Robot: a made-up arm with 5 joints.
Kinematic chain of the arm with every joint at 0, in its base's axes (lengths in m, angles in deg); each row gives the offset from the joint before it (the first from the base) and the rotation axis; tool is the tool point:
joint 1: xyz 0 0 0.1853 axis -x
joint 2: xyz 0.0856 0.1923 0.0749 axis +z
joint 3: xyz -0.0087 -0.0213 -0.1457 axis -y
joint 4: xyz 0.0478 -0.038 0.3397 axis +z
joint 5: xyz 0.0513 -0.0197 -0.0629 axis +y
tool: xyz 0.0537 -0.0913 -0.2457
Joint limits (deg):
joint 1: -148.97..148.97
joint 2: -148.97..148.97
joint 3: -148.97..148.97
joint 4: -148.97..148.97
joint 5: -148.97..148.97
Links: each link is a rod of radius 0.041 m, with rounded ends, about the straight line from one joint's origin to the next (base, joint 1, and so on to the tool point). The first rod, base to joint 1, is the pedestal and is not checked.
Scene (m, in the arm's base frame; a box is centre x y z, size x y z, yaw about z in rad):
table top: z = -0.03
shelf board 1: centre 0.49 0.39 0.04 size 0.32 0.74 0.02 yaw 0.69
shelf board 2: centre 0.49 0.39 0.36 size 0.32 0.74 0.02 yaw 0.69
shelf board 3: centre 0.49 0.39 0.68 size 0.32 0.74 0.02 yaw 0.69
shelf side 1: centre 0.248 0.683 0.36 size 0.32 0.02 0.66 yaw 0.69
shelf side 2: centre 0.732 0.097 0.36 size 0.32 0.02 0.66 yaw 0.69
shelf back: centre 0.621 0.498 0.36 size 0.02 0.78 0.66 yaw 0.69
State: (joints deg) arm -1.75 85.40 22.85 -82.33 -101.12
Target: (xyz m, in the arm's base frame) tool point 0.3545 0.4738 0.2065
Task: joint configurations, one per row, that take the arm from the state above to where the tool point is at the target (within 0.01 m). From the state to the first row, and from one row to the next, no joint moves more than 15 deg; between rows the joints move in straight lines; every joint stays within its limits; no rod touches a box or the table.
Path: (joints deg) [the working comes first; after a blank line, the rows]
Joints at the target: 16.37 120.47 9.41 -54.25 -61.42
Straight joint move there: touches shelf board 2.

1: -3.38 75.01 19.56 -95.46 -93.78
2: -5.01 64.63 16.27 -108.58 -86.44
3: -6.64 54.24 12.98 -121.71 -79.10
4: -8.27 43.85 9.69 -134.84 -71.76
5: -1.11 56.03 14.20 -120.15 -68.53
6: 6.05 68.21 18.71 -105.47 -65.29
7: 13.22 80.39 23.22 -90.78 -62.05
8: 20.38 92.57 27.73 -76.09 -58.81
9: 27.54 104.75 32.24 -61.41 -55.57
10: 21.95 112.61 20.83 -57.83 -58.50
11: 16.37 120.47 9.41 -54.25 -61.42

